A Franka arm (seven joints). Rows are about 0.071 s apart.
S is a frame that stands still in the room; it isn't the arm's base.
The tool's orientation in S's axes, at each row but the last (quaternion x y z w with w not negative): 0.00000 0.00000 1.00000 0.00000; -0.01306 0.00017 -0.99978 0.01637; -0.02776 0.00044 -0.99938 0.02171; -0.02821 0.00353 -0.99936 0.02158; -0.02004 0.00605 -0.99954 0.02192; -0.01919 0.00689 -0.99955 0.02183; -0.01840 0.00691 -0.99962 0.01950
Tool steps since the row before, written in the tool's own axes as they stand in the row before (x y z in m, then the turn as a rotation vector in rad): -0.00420 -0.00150 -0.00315 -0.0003 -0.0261 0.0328; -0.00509 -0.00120 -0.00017 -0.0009 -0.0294 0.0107; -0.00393 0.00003 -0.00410 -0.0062 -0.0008 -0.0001; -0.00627 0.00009 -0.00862 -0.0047 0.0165 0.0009; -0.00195 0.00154 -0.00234 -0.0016 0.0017 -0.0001; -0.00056 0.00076 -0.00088 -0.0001 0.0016 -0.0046; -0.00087 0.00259 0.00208 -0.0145 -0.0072 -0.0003
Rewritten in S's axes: 0.00420 0.00150 -0.00315 0.0003 0.0261 0.0328; 0.00504 0.00137 -0.00030 0.0002 0.0294 0.0107; 0.00369 0.00014 -0.00431 0.0061 0.0011 -0.0004; 0.00577 0.00023 -0.00896 0.0054 -0.0163 0.0005; 0.00192 -0.00143 -0.00244 0.0017 -0.0016 -0.0002; 0.00056 -0.00072 -0.00091 0.0000 -0.0015 -0.0046; 0.00105 -0.00258 0.00201 0.0142 0.0078 -0.0007
